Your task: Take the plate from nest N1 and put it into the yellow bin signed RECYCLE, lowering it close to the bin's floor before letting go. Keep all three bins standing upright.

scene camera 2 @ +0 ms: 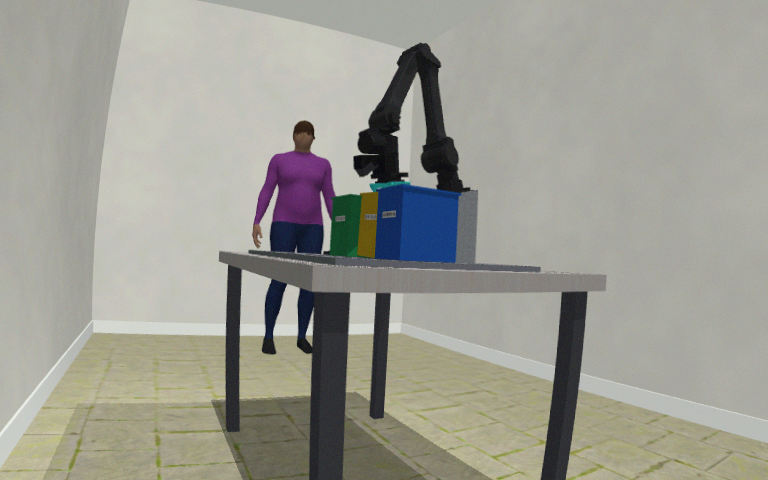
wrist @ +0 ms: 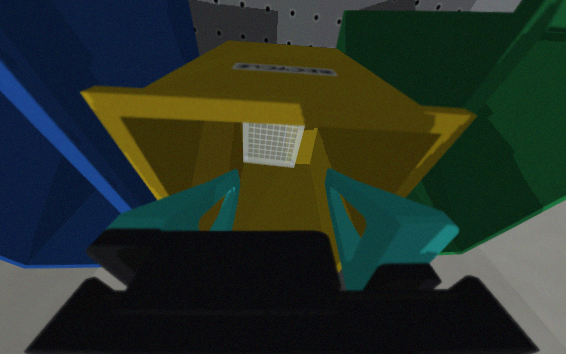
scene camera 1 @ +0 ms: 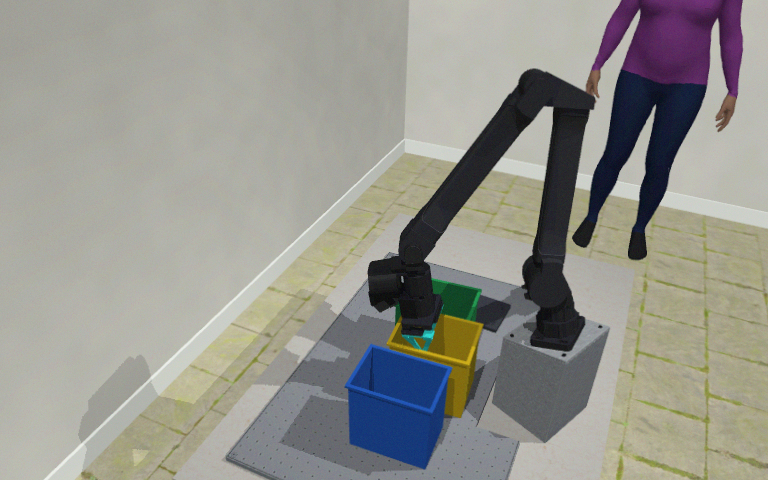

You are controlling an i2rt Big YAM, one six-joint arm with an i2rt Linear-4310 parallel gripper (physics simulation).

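Seen in the pictures: gripper, fingertip midpoint: (wrist: 282, 176) (scene camera 1: 426, 343); arm's base, link origin: (scene camera 1: 558, 333).
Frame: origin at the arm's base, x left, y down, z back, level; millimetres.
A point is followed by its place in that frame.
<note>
The yellow bin (scene camera 1: 464, 367) @[x 143, y 51, z -148 mm] (scene camera 2: 368, 240) @[x 106, y 167, z -322 mm] (wrist: 175, 106) @[x 150, y 34, z -316 mm] stands upright between the blue bin (scene camera 1: 390, 418) @[x 306, y 93, z -229 mm] (scene camera 2: 427, 226) @[x 309, y 129, z -243 mm] (wrist: 100, 40) @[x 198, y 81, z -317 mm] and the green bin (scene camera 1: 461, 300) @[x -89, y 76, z -256 mm] (scene camera 2: 343, 240) @[x 21, y 169, z -369 mm] (wrist: 400, 55) @[x 47, y 92, z -345 mm], both also upright. Its RECYCLE sign (wrist: 285, 70) @[x 110, y 97, z -321 mm] shows in the wrist view. A white gridded plate (wrist: 272, 144) @[x 93, y 197, z -201 mm] lies low inside the yellow bin, partly hidden by the rim. My gripper (scene camera 1: 420, 345) @[x 98, y 70, z -258 mm] (wrist: 282, 176) @[x 98, y 70, z -258 mm] is at the yellow bin's mouth, above the plate and apart from it. Its teal fingers are partly open with nothing between them. Nest N1 cannot be made out.
The bins stand close together on a grey perforated board (scene camera 1: 266, 438) @[x 402, y 215, z -477 mm] on the table (scene camera 2: 453, 283) @[x 546, y 252, z -302 mm]. A dark flat pad (scene camera 1: 497, 313) @[x -241, y 203, z -206 mm] lies behind the yellow bin. The arm's grey pedestal (scene camera 1: 543, 390) @[x 83, y 88, z 10 mm] stands to the right. A person (scene camera 1: 668, 50) (scene camera 2: 300, 186) stands beyond the table.
</note>
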